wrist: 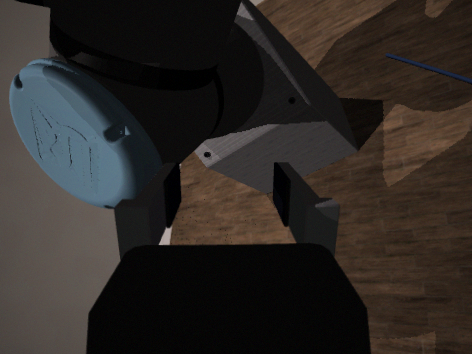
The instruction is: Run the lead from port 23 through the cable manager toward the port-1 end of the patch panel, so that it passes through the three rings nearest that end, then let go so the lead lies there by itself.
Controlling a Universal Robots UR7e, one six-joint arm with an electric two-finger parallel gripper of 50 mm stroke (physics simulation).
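My gripper [227,182] is open, with a wide gap and nothing between its two dark finger pads. A thin blue strand [428,68], which looks like a piece of cable, lies on the wooden surface at the upper right of the wrist view, well away from the fingers. It runs out of the right edge of the view, and I cannot tell whether it is the lead from port 23. The patch panel, its ports and the rings of the cable manager do not show in this view.
A grey metal block [280,150] with bolt holes stands on the wooden surface [400,235] beyond the fingertips, under the dark arm joint. The arm's round light-blue joint cap [75,135] is close at the left. Shadows fall over the wood at the right.
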